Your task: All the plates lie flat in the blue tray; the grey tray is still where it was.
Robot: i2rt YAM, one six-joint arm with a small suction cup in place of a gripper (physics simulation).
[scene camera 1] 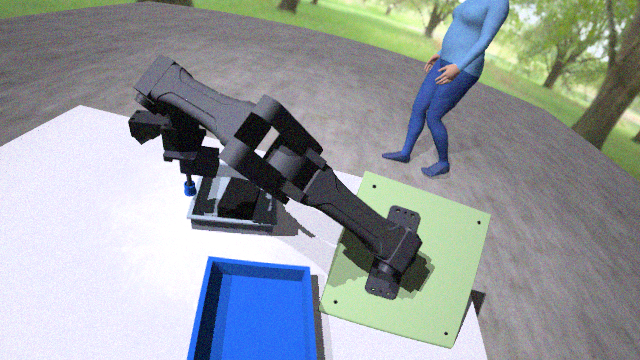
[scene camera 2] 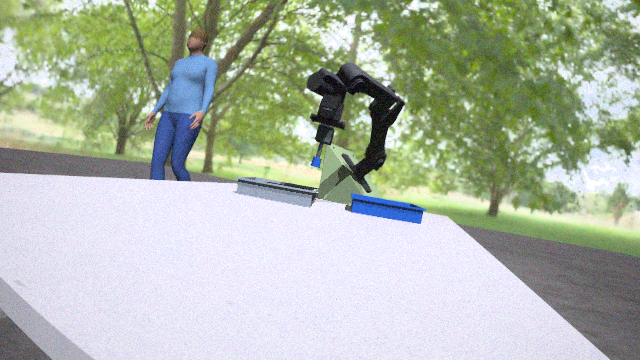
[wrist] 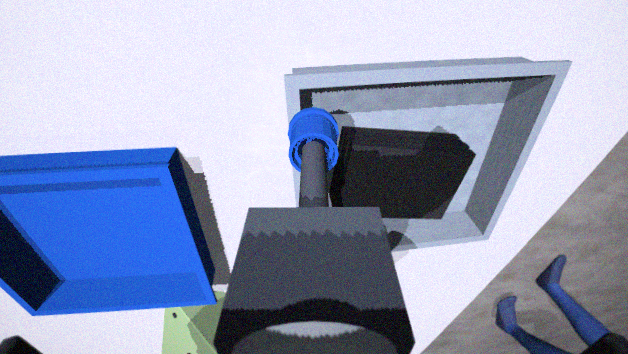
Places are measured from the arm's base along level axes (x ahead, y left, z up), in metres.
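Pixels of known places: hand, its tool point: point(scene camera 1: 190, 191) point(scene camera 2: 315, 166) point(wrist: 313, 131); arm's base, origin of its link: point(scene camera 1: 392, 251) point(scene camera 2: 355, 173).
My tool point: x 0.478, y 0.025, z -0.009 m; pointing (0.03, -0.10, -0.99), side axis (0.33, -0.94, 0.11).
Note:
Ahead of a thing's pixels: the offset from my tool point to its top centre. Level surfaces: height alone.
A stack of black square plates {0.070 m back, 0.135 m right, 0.077 m down} point(scene camera 1: 239, 198) point(wrist: 405, 175) lies in the grey tray {0.055 m back, 0.138 m right, 0.071 m down} point(scene camera 1: 230, 226) point(scene camera 2: 275, 192) point(wrist: 425, 74); their number cannot be told. In the scene camera 2 view the plates do not show. The blue tray {0.247 m back, 0.175 m left, 0.071 m down} point(scene camera 1: 260, 263) point(scene camera 2: 387, 210) point(wrist: 100, 156) shows a bare floor where its inside is seen; its near end is cut off in the scene camera 1 view. My gripper, a blue suction cup point(scene camera 1: 189, 189) point(scene camera 2: 316, 162) point(wrist: 314, 140), is open and holds nothing. It hangs above the grey tray's side, apart from the stack, and partly covers the tray's rim in the wrist view.
The arm stands on a light green base plate point(scene camera 1: 450, 265) point(scene camera 2: 334, 162) point(wrist: 176, 330) beside the trays. Both trays stand on a white table {0.121 m down} point(scene camera 1: 100, 250) point(scene camera 2: 300, 280) point(wrist: 150, 60). A person in blue point(scene camera 1: 445, 75) point(scene camera 2: 185, 100) point(wrist: 565, 295) stands on the ground beyond the table edge.

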